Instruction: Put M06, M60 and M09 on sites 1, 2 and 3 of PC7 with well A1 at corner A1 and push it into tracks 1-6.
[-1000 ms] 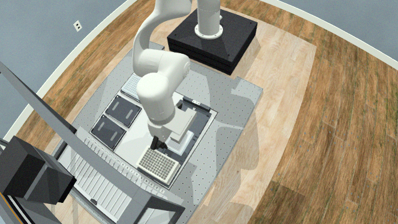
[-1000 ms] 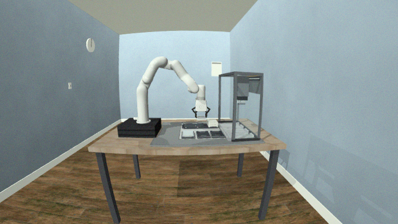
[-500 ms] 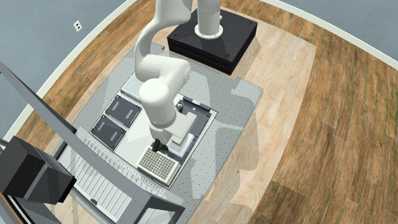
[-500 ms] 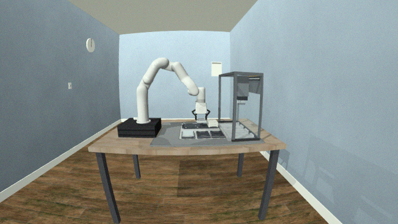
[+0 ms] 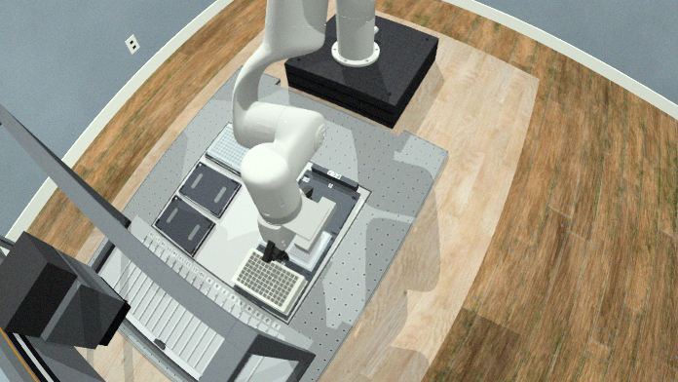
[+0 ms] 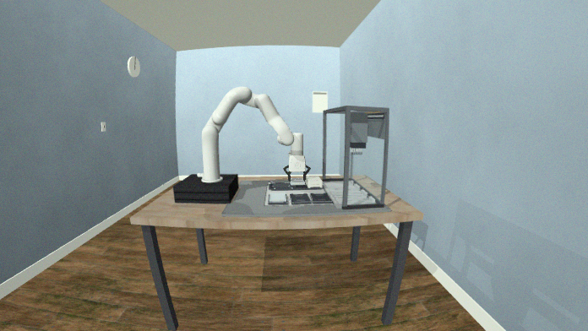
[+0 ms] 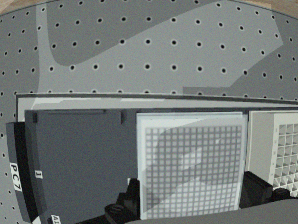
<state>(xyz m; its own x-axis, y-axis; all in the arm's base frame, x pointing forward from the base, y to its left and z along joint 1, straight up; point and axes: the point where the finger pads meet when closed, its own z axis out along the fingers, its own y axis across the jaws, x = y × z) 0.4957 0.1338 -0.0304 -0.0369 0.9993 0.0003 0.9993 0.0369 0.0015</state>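
My hand is 10 mm past the carrier PC7 and 30 mm above it. Also, from my hand: plate nest S2: 260 mm to the right, 40 mm below; then plate nest S1: 120 mm behind, 260 mm to the right, 40 mm below; then plate nest S3: 110 mm ahead, 260 mm to the right, 40 mm below.
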